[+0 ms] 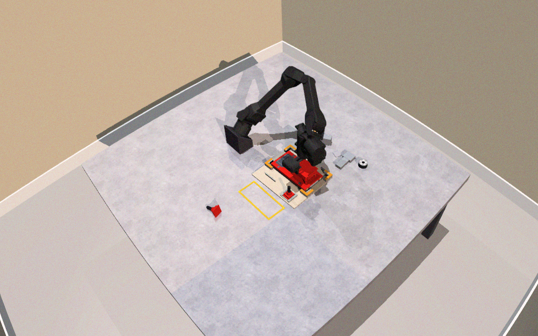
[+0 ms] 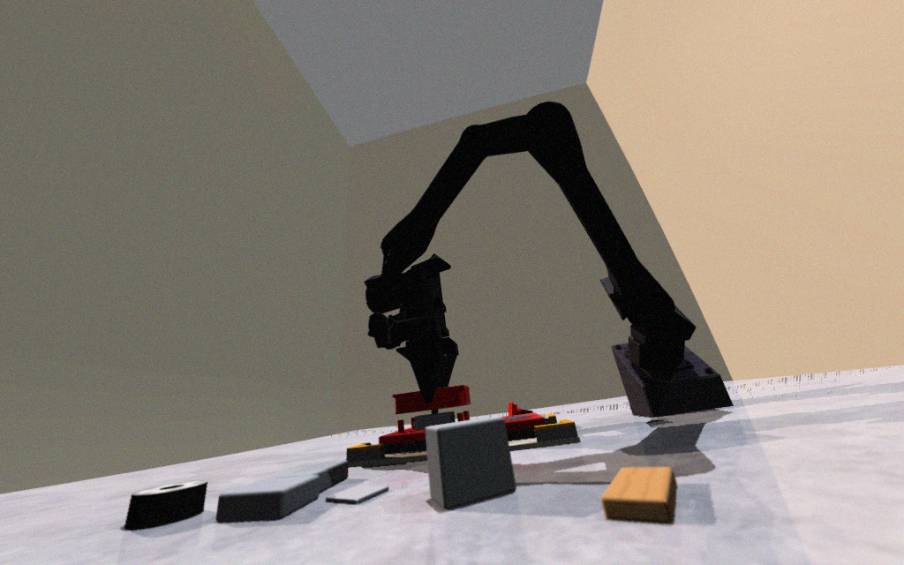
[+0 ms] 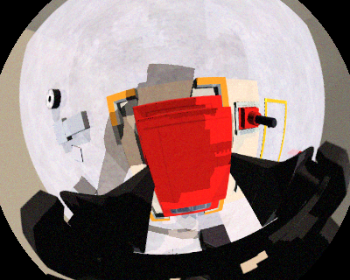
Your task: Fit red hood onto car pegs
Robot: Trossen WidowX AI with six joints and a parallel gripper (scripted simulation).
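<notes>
My gripper tip is now 10 mm to the right of the grey engine block and 30 mm above it. Round my gripper tip: red hood 10 mm above; then wooden block 130 mm behind, 270 mm to the left, 50 mm below.
</notes>
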